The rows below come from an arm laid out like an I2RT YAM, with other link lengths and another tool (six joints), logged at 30 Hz.
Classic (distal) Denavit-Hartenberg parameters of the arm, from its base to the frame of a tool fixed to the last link. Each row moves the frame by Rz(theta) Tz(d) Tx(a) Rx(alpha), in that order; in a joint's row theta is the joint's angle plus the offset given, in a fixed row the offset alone. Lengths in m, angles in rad.
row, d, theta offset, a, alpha
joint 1, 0.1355, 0, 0.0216, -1.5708
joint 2, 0, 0, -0.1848, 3.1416
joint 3, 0, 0.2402, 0.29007, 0
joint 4, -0.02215, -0.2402, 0.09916, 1.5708
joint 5, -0.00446, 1.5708, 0, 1.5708
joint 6, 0.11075, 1.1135, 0.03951, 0.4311
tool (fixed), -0.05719, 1.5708, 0, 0
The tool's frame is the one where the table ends.
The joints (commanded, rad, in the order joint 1, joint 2, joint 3, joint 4, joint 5, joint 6), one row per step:
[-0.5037, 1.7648, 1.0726, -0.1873, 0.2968, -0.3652]
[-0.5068, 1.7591, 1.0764, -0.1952, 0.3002, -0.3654]
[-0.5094, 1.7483, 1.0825, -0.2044, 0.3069, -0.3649]
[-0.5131, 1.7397, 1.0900, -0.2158, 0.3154, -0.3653]
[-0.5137, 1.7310, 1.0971, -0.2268, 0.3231, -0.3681]
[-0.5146, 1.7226, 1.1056, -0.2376, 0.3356, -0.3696]
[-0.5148, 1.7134, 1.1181, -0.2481, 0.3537, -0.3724]
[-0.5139, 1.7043, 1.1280, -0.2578, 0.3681, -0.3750]
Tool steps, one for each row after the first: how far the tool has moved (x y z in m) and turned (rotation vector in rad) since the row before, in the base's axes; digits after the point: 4 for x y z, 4 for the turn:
[-0.0004, -0.0014, 0.0029, -0.0031, 0.0000, -0.0051]
[0.0003, -0.0017, 0.0055, -0.0080, -0.0045, -0.0073]
[-0.0002, -0.0020, 0.0051, -0.0081, -0.0007, -0.0089]
[0.0003, -0.0010, 0.0050, -0.0085, 0.0003, -0.0036]
[0.0003, -0.0014, 0.0055, -0.0118, 0.0002, -0.0080]
[0.0010, -0.0018, 0.0074, -0.0184, -0.0014, -0.0102]
[0.0008, -0.0010, 0.0065, -0.0149, -0.0012, -0.0069]

